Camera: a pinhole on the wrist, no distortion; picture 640 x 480 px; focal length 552.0 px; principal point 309.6 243.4 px. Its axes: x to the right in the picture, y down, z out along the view. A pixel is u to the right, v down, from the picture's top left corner.
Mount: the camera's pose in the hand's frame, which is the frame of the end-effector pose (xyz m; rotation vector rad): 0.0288 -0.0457 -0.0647 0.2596 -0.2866 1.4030
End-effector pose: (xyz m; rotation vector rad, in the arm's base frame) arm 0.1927 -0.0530 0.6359 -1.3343 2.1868 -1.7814
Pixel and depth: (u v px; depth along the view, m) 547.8 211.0 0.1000
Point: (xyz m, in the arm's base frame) 0.2159 -0.1094 0.6711
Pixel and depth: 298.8 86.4 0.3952
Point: 0.3886 -0.3627 0.7551
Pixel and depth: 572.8 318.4 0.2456
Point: 0.3054 -0.2173 0.5787
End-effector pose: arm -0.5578 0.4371 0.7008 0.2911 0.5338 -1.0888
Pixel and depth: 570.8 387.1 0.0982
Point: -0.5733 0.3973 0.7353
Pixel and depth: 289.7 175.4 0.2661
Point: -0.6279 0.2471 0.8314
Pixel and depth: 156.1 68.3 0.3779
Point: -0.7105 0.1000 0.8586
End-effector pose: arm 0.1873 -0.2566 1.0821 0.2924 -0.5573 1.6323
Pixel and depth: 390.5 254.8 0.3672
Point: 0.2658 -0.3919 1.3640
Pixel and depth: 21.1 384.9 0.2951
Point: 0.4522 -0.3914 1.2285
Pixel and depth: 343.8 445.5 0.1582
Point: 0.2618 -0.3259 1.1548
